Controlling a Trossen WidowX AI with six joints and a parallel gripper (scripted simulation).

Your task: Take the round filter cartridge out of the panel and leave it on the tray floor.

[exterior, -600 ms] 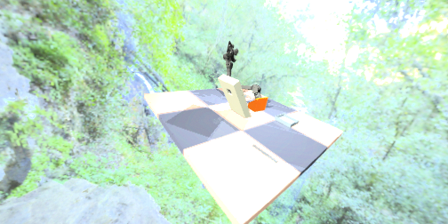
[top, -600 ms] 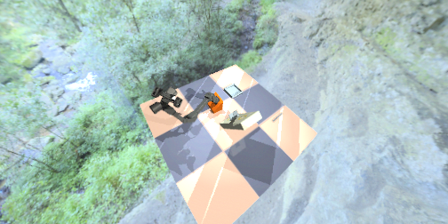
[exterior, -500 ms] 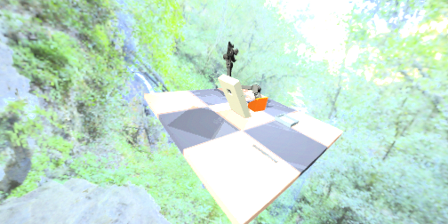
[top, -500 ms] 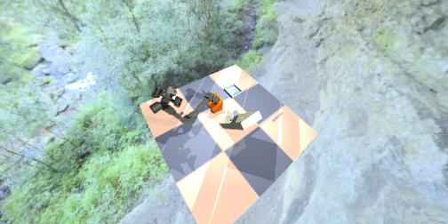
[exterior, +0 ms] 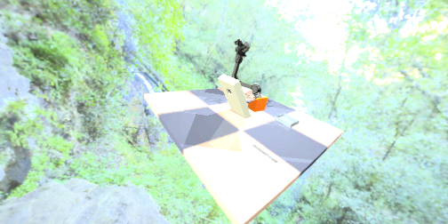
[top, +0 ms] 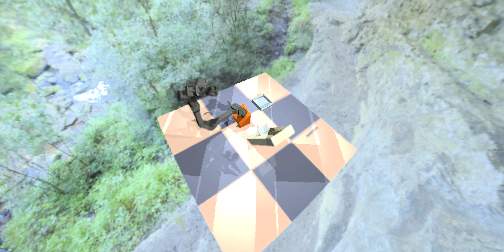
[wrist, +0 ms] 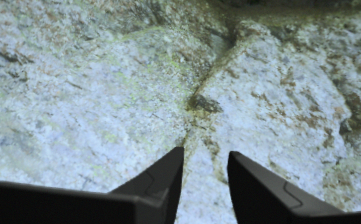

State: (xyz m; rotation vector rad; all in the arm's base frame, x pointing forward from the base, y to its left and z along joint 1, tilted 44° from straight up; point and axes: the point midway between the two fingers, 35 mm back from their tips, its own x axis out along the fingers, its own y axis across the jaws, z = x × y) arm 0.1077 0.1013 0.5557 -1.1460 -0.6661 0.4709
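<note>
The round filter cartridge lies 370 mm below my gripper tip, 310 mm to the left of it and 260 mm ahead of it. From my gripper tip the other things lie so: tray: 590 mm below, 580 mm to the left, 180 mm behind; cream service panel: 440 mm below, 310 mm to the left, 210 mm ahead.
</note>
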